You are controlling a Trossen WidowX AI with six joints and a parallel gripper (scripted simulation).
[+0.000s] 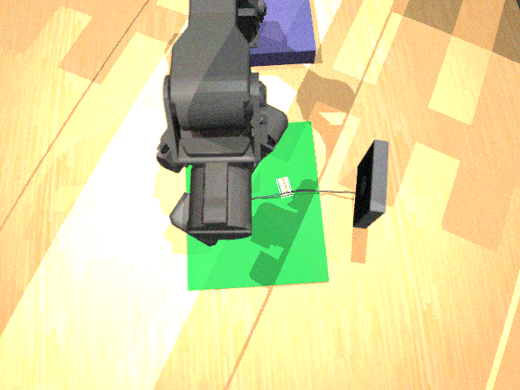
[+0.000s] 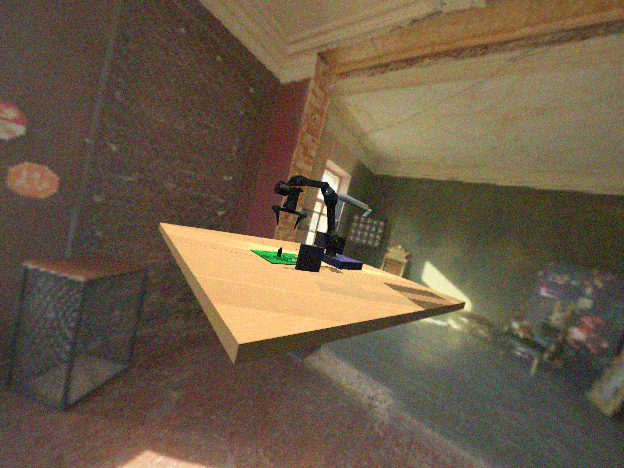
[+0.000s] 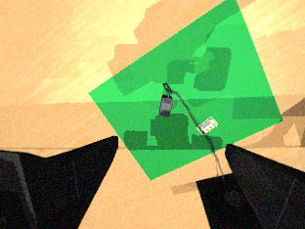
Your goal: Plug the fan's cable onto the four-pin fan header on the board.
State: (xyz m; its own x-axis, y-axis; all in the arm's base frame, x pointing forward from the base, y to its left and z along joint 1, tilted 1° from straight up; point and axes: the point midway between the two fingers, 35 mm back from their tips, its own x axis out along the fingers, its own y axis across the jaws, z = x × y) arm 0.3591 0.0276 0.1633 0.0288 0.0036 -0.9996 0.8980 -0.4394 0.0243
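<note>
Right now the dark plug is 14 cm below my gripper tip. Round my gripper tip: black fan (21 cm to the left, 11 cm below, 5 cm behind); white four-pin header (17 cm below, 7 cm to the left, 6 cm behind); green board (18 cm below, 3 cm behind, 2 cm to the left).
</note>
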